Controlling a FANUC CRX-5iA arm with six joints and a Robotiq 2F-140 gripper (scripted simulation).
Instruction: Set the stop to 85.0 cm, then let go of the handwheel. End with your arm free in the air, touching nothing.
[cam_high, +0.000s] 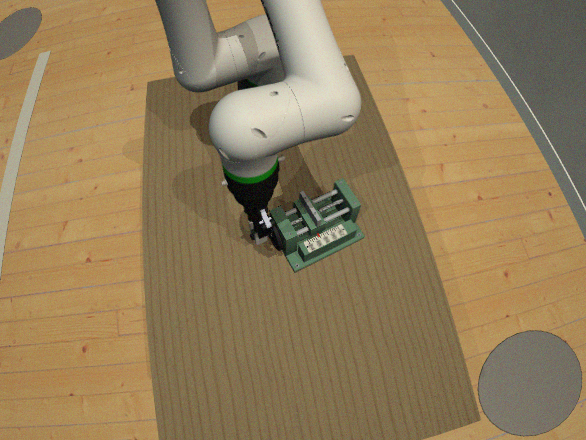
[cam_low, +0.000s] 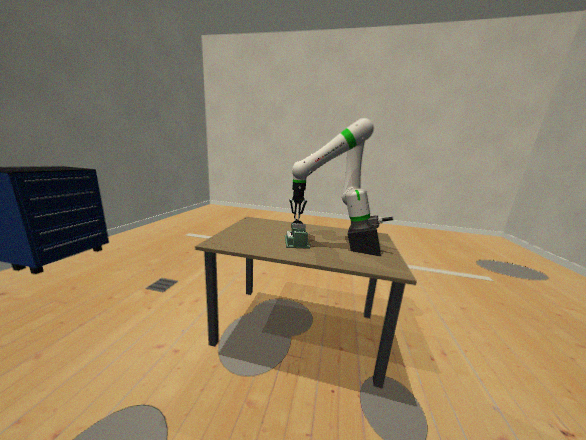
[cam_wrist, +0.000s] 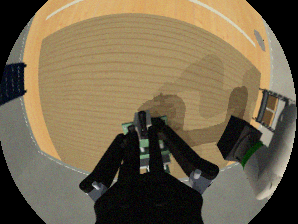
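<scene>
Right now the stop block is 50 mm behind my hand, 120 mm to the left of it and 30 mm below it.
</scene>
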